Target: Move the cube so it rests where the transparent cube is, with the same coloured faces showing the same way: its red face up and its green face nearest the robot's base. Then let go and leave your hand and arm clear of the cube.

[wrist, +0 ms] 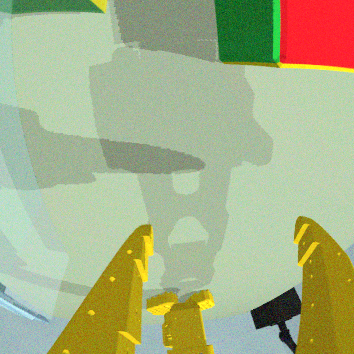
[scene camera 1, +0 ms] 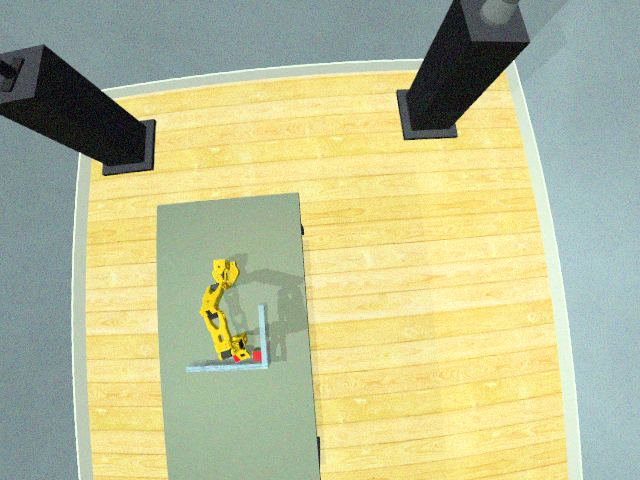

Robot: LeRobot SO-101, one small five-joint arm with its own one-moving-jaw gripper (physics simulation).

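Where they show: hand, its tool point: [wrist: 151, 235] [scene camera 1: 244, 332]; arm's base, origin of its link: [wrist: 183, 295] [scene camera 1: 227, 277].
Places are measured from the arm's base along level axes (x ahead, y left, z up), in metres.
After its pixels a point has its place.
The transparent cube [scene camera 1: 256, 355] @[x 0.310, y 0.117, z 0.040 m] [wrist: 50, 6] stands in the corner of the pale blue walls, red up, its green side towards the robot's base; it looks solid in these views. The loose cube [scene camera 1: 236, 358] @[x 0.317, y 0.037, z 0.040 m] [wrist: 250, 30] is turned and partly hidden under the arm in the scene view. In the wrist view its green and red faces show at the top right, cut off by the picture's edge. My gripper [scene camera 1: 240, 339] @[x 0.221, y 0.073, z 0.036 m] [wrist: 225, 222] is open, with bare table between its jaws. The tips are apart from the loose cube and point back towards the base.
A pale blue wall [scene camera 1: 263, 330] @[x 0.210, y 0.156, z 0.060 m] runs along the right side, and another wall [scene camera 1: 222, 367] @[x 0.341, y -0.012, z 0.060 m] runs along the front, meeting it at the corner. The arm [scene camera 1: 211, 299] @[x 0.065, y 0.021, z 0.186 m] reaches over the grey-green table [scene camera 1: 232, 423] @[x 0.595, y -0.016, z 0.000 m]. Two dark pillars [scene camera 1: 444, 77] [scene camera 1: 93, 113] stand beyond it.
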